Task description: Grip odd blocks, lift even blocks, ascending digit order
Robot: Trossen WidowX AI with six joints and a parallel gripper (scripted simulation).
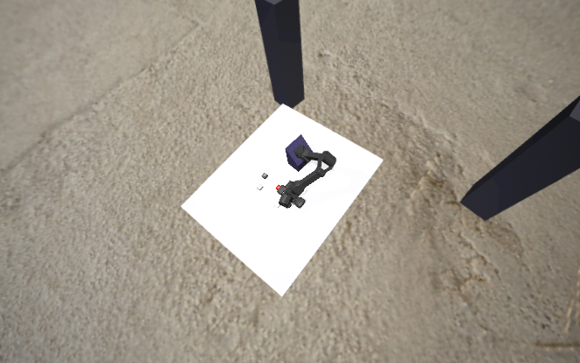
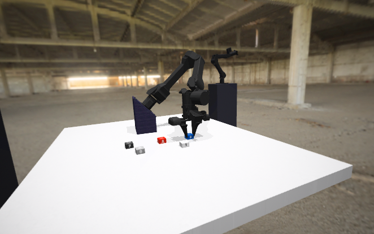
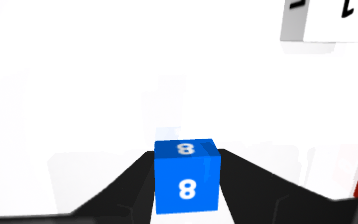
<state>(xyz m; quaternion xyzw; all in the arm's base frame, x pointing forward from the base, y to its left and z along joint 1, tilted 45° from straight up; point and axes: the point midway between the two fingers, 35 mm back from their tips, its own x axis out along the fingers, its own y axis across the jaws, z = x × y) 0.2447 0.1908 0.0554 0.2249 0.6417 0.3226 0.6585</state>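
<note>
The white block lies 80 mm ahead of my gripper tip and 50 mm to the right of it. Also, from my gripper tip: blue block 10 mm behind; grey block 80 mm ahead, 230 mm to the right; red block 130 mm to the right.
</note>
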